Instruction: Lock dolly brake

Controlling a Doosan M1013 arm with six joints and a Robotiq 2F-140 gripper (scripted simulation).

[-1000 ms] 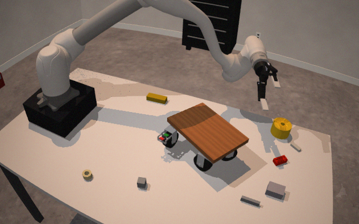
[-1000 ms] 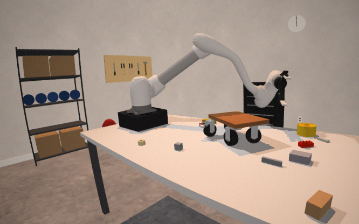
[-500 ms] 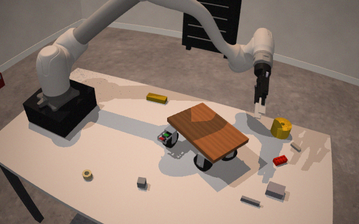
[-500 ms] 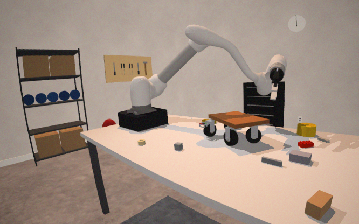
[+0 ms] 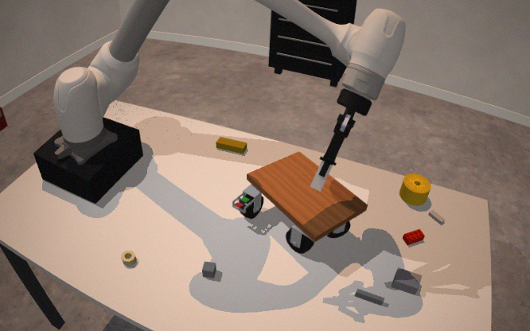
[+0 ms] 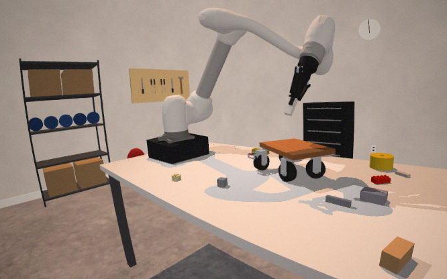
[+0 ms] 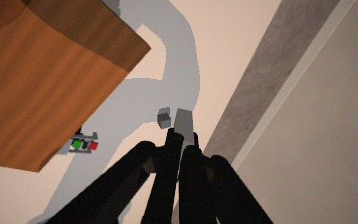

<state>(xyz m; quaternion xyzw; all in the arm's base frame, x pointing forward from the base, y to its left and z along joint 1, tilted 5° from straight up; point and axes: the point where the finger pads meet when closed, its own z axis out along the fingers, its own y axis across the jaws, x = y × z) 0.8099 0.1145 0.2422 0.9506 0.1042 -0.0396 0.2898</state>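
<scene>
My gripper is now 22 cm past the brake pedal, 22 cm above it and 1 cm to the right of it. Round my hand: grey cube 28 cm below, 20 cm to the right, 19 cm behind; then red brick 28 cm below, 25 cm ahead, 24 cm to the left; then yellow cylinder 44 cm to the left, 27 cm below, 19 cm ahead.
</scene>
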